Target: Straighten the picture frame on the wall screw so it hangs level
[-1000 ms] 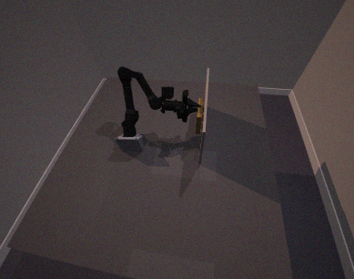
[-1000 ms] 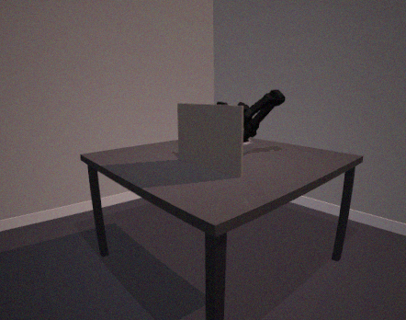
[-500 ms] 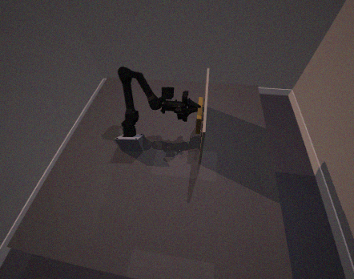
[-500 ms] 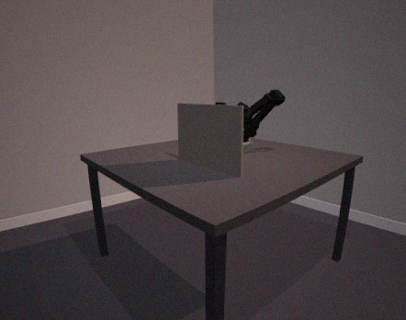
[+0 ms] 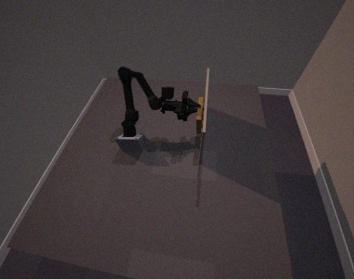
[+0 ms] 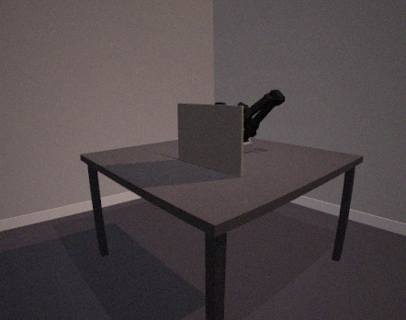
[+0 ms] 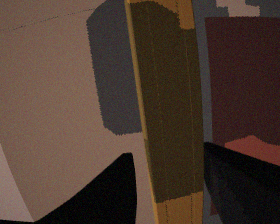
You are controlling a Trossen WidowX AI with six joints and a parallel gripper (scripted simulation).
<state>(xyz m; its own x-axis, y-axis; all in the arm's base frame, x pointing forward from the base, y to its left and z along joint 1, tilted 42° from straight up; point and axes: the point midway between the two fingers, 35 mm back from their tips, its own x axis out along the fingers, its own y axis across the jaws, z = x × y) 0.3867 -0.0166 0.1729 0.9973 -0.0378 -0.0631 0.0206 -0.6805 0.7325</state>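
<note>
Now: the picture frame 10 mm ahead of my gripper tip and 50 mm below it. The rest, counted from my gripper tip: wall panel: 20 mm ahead, 10 mm to the left, 70 mm below.
</note>
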